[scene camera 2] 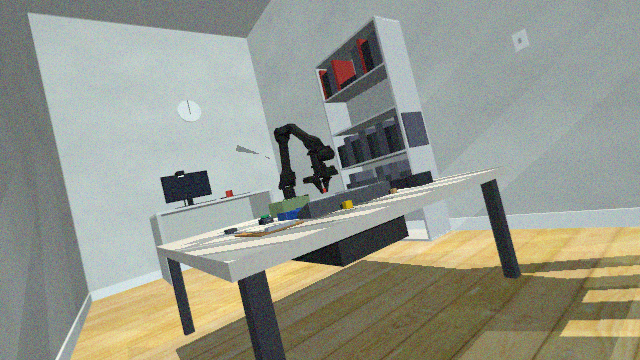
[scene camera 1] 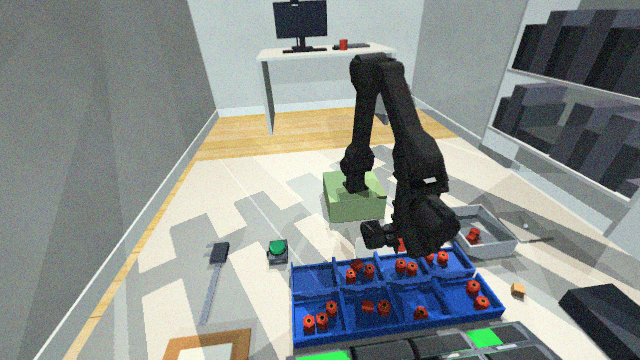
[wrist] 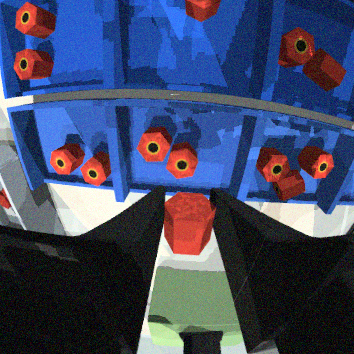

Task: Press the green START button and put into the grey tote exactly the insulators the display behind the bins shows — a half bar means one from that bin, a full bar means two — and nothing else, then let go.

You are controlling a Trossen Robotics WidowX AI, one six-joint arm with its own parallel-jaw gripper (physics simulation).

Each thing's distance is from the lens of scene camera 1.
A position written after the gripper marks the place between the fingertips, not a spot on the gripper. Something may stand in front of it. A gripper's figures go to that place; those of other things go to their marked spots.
gripper [scene camera 1: 401, 251]: 65 cm
grey tote [scene camera 1: 498, 241]: 87 cm
